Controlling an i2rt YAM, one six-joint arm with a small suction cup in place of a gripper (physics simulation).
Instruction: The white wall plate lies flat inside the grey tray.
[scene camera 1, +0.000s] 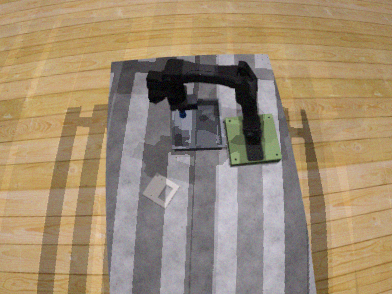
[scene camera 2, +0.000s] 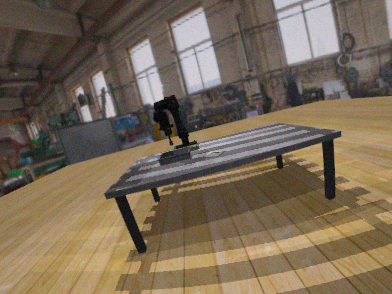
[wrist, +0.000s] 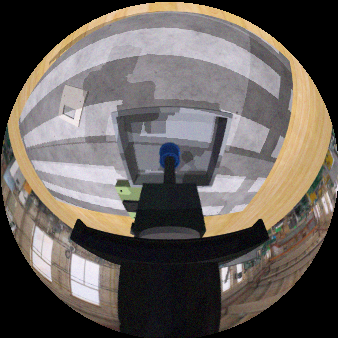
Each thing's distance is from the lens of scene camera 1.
grey tray (scene camera 1: 202, 129): 131 cm
